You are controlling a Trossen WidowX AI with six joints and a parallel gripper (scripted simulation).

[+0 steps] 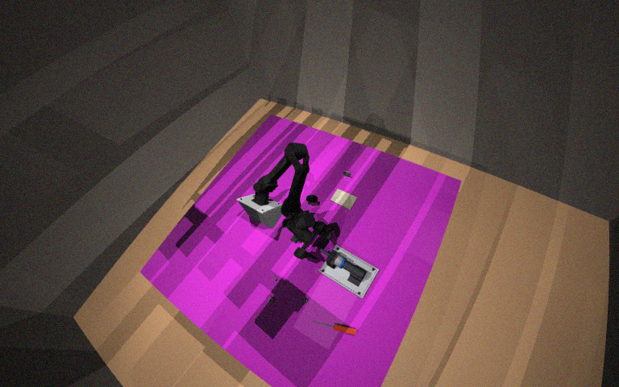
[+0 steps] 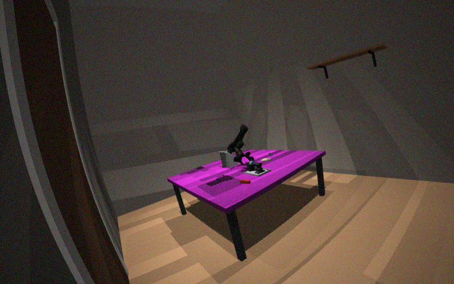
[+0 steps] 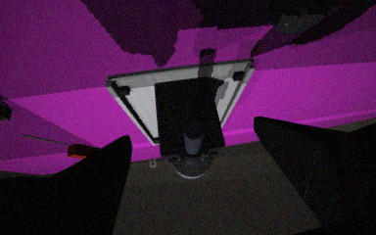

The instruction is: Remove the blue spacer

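My gripper tip is now 6 cm short of the dark shaft. The rest, counted from my gripper tip: black disc 22 cm behind, 21 cm to the left, 5 cm below; grey ring 9 cm to the left, 7 cm below, 4 cm behind; blue spacer 11 cm ahead.
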